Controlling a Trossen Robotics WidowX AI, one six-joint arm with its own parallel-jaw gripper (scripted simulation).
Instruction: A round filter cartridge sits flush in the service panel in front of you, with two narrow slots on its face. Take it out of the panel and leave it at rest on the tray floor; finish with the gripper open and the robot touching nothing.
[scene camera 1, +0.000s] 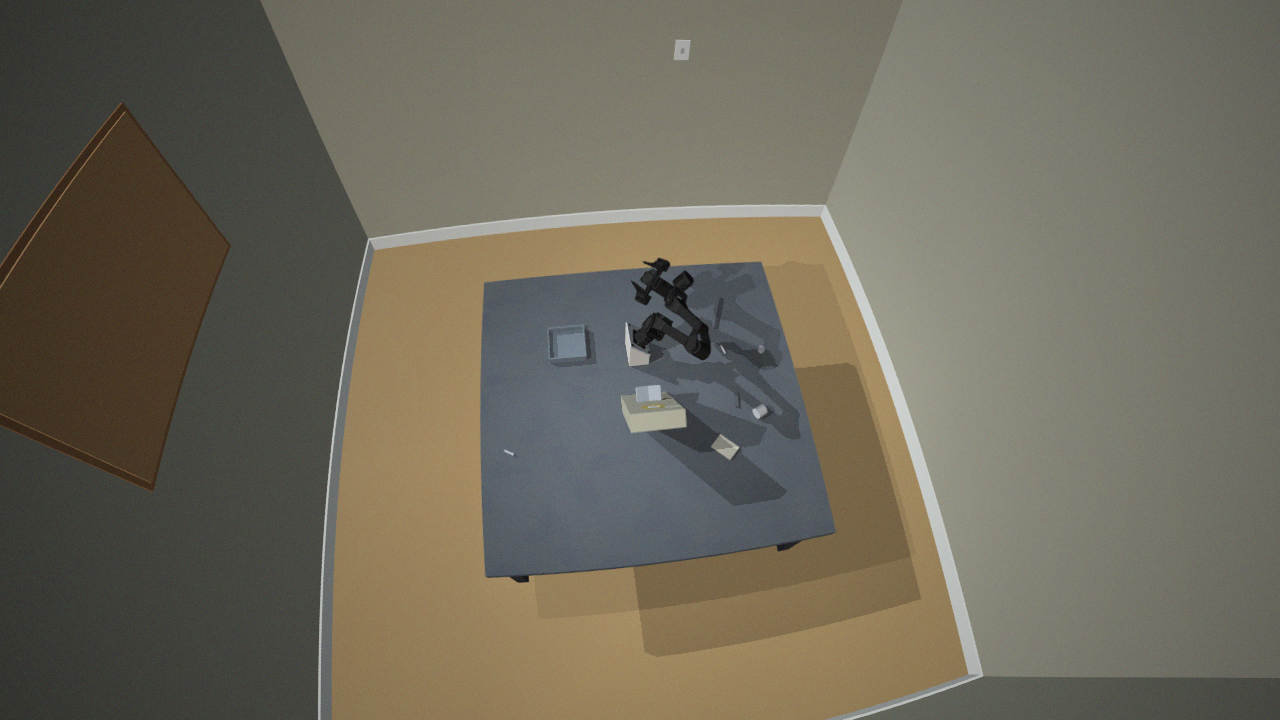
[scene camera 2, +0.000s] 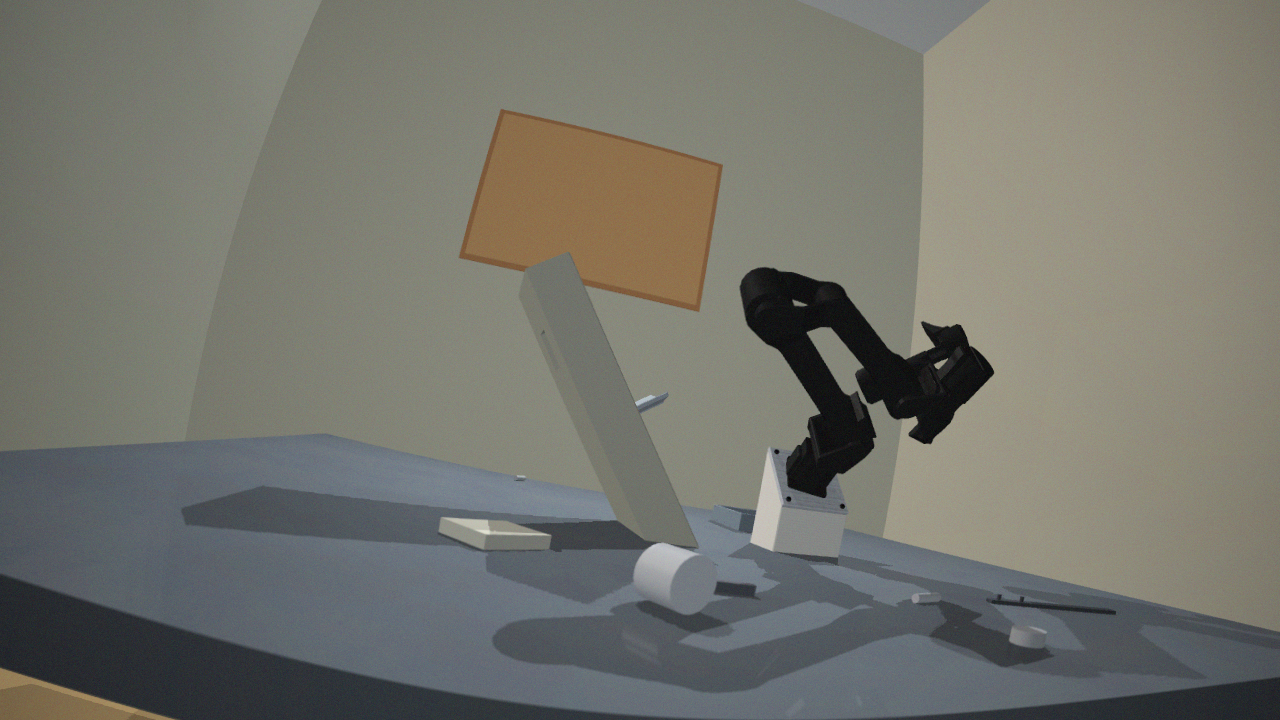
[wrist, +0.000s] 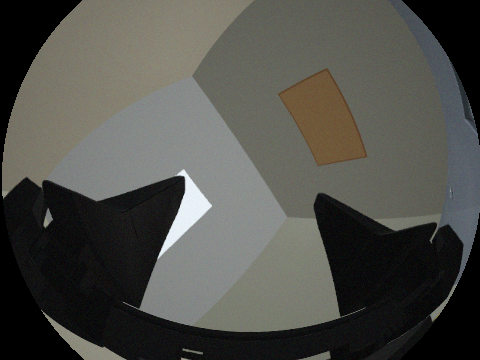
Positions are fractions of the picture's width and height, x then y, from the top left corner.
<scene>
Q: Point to a grey tray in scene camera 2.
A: At 0.58, 0.72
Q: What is the gripper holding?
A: Nothing.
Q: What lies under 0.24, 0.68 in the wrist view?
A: The gripper.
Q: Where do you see a cream service panel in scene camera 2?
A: At 0.44, 0.45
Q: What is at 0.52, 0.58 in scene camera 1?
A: A cream service panel.
</scene>
